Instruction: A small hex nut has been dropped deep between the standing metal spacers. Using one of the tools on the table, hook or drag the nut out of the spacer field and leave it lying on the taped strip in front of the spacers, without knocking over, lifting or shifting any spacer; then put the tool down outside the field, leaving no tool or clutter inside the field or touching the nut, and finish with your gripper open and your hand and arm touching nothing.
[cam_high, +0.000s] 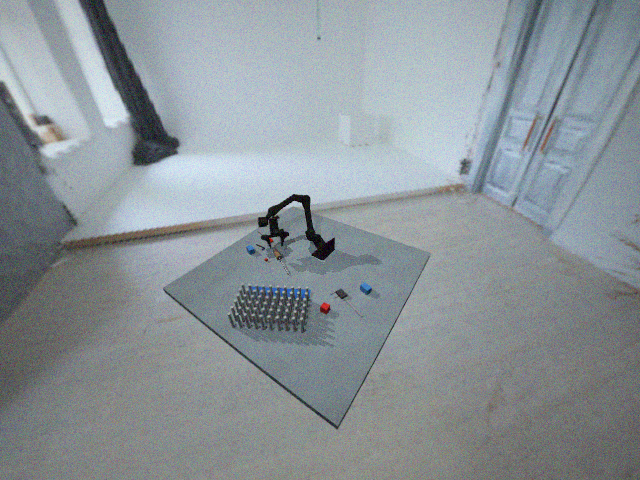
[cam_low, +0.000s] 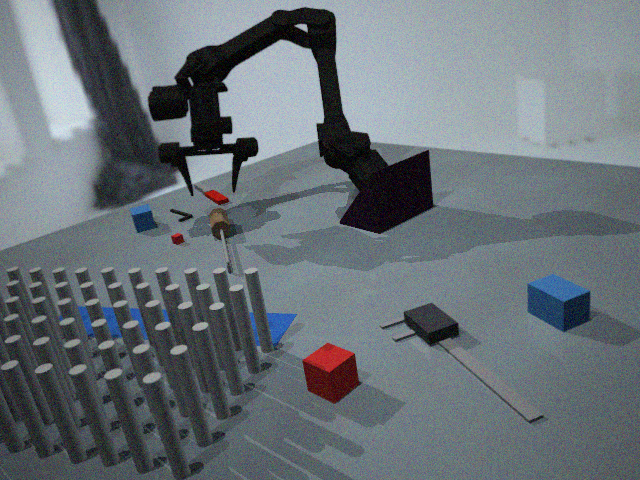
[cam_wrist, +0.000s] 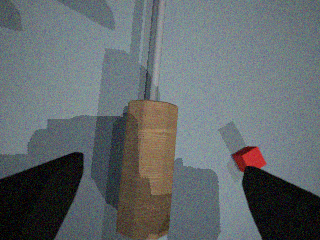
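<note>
Right now the small red cube is 8 cm ahead of my gripper tip, 3 cm to the right of it and 7 cm below it. The rest, counted from my gripper tip: red-handled tool: 11 cm behind, 27 cm to the right, 7 cm below; then L-shaped piece: 1 cm ahead, 17 cm to the right, 8 cm below; then blue taped strip: 24 cm ahead, 26 cm to the left, 8 cm below.
</note>
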